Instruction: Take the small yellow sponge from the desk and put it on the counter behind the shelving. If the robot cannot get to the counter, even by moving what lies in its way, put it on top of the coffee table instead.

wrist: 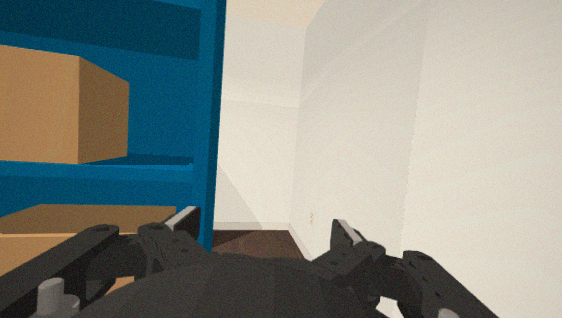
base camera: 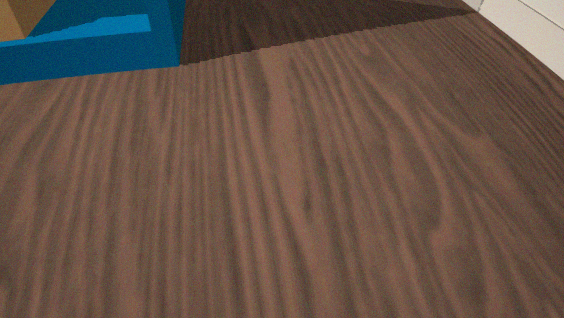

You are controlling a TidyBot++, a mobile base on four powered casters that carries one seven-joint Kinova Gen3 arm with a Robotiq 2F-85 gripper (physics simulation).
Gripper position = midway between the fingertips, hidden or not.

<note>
In view: my gripper point(wrist: 265, 227) and a blue shelving unit point(base camera: 59, 46).
The blue shelving unit is seen too in the wrist view point(wrist: 174, 63).
</note>
